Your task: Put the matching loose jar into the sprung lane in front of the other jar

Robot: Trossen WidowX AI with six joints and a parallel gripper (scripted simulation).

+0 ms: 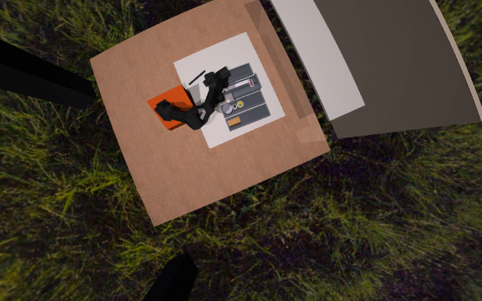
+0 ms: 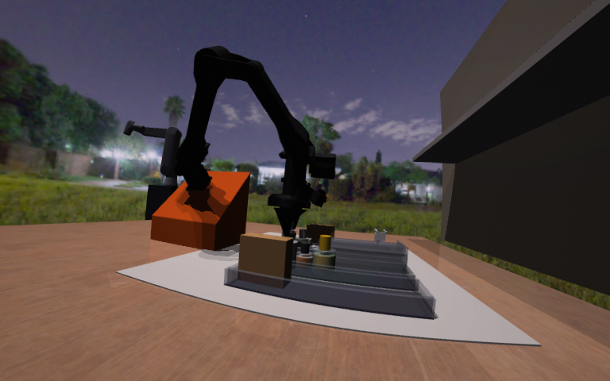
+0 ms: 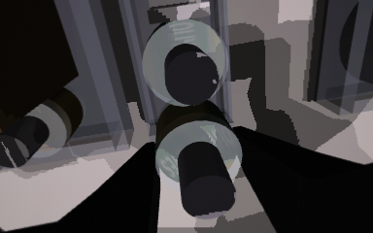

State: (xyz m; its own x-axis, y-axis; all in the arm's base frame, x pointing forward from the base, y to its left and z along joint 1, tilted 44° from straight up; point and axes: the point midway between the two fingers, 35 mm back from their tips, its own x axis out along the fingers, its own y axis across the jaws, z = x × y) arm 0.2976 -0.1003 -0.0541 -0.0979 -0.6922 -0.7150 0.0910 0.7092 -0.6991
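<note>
Now: gripper tip 90 mm short of the white mat and 50 mm above it. The rest, counted from my gripper tip: sprung lane (160 mm ahead, 40 mm to the right, 30 mm below); then pusher plate (140 mm ahead, 50 mm to the right).
</note>
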